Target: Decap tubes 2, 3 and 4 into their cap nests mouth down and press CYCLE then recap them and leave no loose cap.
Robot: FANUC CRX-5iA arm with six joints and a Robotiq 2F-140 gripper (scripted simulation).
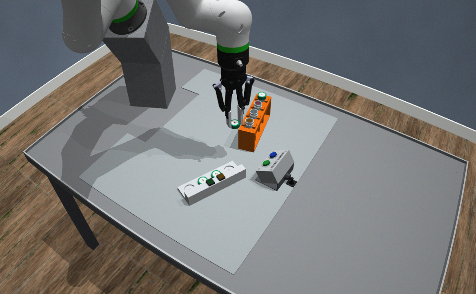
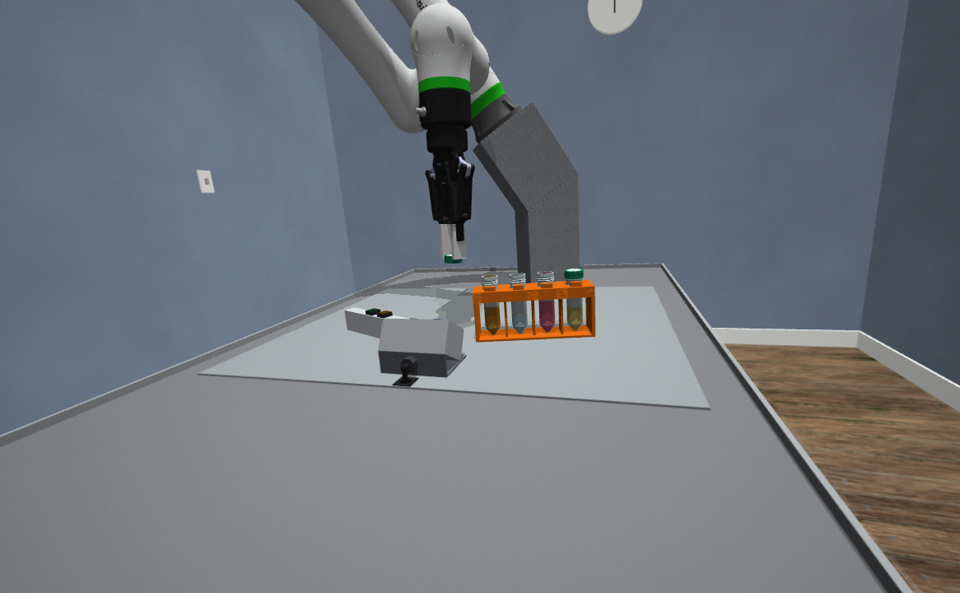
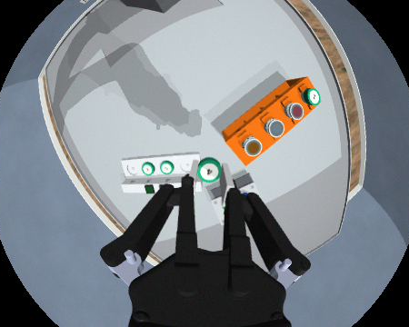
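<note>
Now: hand 14 cm short of the blue key, 12 cm above it and 1 cm to the left of it. Also, from my hand: grey key box 16 cm ahead, 13 cm below, 4 cm to the right; then tube 14 cm below, 7 cm to the left, 3 cm ahead; then green key 13 cm ahead, 12 cm below, 6 cm to the right.
</note>
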